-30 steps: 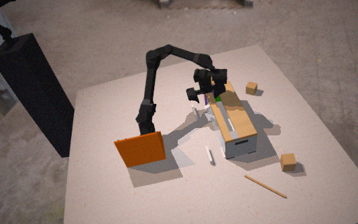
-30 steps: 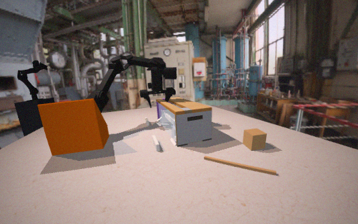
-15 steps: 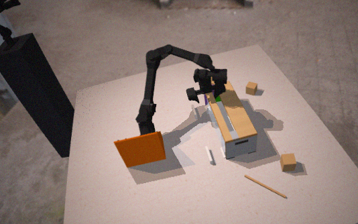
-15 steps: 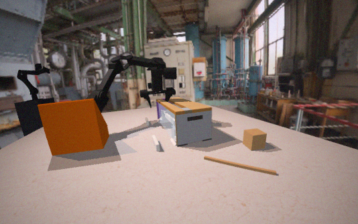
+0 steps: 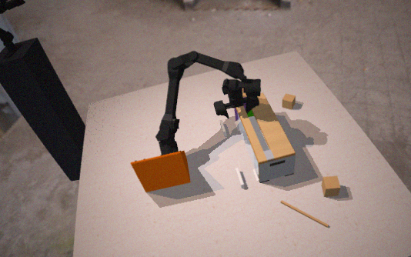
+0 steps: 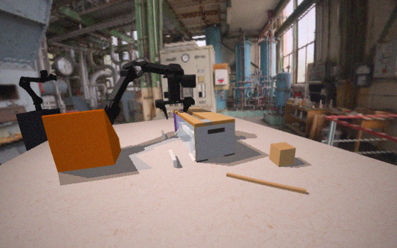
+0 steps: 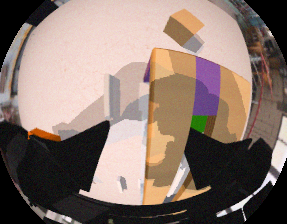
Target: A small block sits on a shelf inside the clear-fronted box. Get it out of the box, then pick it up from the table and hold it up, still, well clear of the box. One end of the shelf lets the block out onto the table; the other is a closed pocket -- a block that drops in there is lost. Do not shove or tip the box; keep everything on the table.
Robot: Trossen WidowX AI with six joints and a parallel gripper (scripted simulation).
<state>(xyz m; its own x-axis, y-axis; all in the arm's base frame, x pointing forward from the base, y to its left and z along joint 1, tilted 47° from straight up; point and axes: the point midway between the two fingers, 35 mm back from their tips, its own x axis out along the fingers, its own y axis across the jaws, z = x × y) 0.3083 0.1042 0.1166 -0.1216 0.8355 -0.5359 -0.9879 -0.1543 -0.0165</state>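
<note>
The green block lies 6 cm ahead of my gripper tip and 2 cm to the left of it. Round my gripper tip: box: 5 cm ahead, 12 cm to the right, 3 cm below; then thin wooden stick: 18 cm ahead, 48 cm to the right, 9 cm below.
</note>
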